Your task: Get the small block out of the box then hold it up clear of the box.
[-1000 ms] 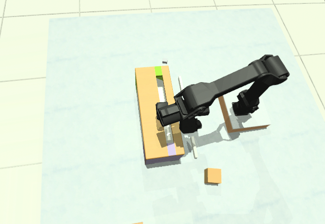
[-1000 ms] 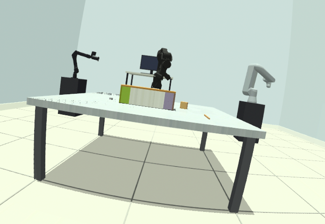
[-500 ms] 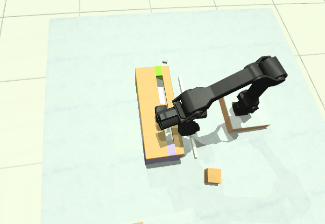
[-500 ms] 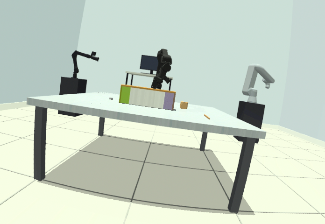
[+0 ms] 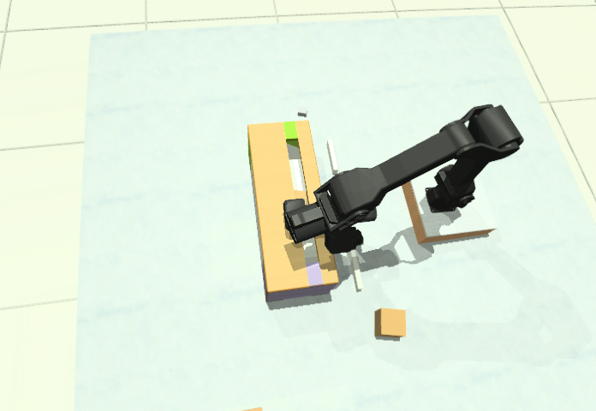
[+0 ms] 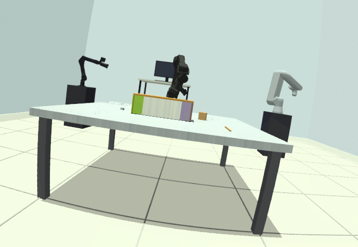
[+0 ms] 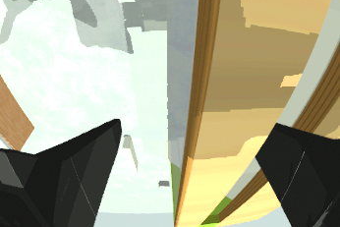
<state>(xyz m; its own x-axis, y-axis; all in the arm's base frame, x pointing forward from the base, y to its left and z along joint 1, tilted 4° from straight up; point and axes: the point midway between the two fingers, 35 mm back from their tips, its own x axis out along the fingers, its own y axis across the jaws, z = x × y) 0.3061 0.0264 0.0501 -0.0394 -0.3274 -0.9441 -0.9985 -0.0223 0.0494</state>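
Now: gripper tip 4 cm short of the small tan block, 4 cm to the left of it and 1 cm above it. The rest, counted from my gripper tip: larger tan cube: 12 cm behind, 25 cm to the left, 7 cm below; tiny grey piece: 1 cm behind, 33 cm to the right, 9 cm below; long tan box: 3 cm ahead, 3 cm to the right, 3 cm below.
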